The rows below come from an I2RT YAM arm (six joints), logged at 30 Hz.
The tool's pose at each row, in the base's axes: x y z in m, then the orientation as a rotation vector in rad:
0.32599, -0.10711, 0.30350, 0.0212, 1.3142, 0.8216
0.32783, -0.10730, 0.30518, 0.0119, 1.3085, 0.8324
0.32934, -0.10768, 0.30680, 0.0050, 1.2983, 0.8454
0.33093, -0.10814, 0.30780, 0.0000, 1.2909, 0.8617
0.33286, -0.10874, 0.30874, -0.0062, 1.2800, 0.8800
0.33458, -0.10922, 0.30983, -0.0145, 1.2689, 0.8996
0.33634, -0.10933, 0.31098, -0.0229, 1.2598, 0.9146
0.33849, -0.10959, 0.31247, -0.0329, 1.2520, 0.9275
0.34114, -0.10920, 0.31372, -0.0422, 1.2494, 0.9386
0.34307, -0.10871, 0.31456, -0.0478, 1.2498, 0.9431
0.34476, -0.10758, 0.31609, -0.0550, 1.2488, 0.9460
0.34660, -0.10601, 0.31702, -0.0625, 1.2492, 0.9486
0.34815, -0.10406, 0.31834, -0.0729, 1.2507, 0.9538
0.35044, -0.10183, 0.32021, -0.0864, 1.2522, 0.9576
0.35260, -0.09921, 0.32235, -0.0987, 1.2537, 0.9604
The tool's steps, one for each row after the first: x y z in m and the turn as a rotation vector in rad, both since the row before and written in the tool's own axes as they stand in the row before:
-0.00148, -0.00033, 0.00199, -0.0137, -0.0002, 0.0022
-0.00154, -0.00034, 0.00160, -0.0148, -0.0046, 0.0045
-0.00105, -0.00074, 0.00144, -0.0144, -0.0022, 0.0084
-0.00108, -0.00106, 0.00163, -0.0174, -0.0045, 0.0088
-0.00114, -0.00081, 0.00155, -0.0195, -0.0036, 0.0087
-0.00098, -0.00058, 0.00177, -0.0165, -0.0024, 0.0055
-0.00134, -0.00078, 0.00212, -0.0159, -0.0010, 0.0034
-0.00076, -0.00080, 0.00274, -0.0126, 0.0031, 0.0034
-0.00039, -0.00051, 0.00206, -0.0057, 0.0032, 0.0007
-0.00059, 0.00035, 0.00245, -0.0065, 0.0024, -0.0016
0.00015, 0.00025, 0.00257, -0.0060, 0.0037, -0.0017
0.00004, 0.00083, 0.00269, -0.0087, 0.0062, -0.0009
-0.00027, 0.00075, 0.00362, -0.0100, 0.0073, -0.0035
-0.00031, 0.00116, 0.00383, -0.0087, 0.0067, -0.0036

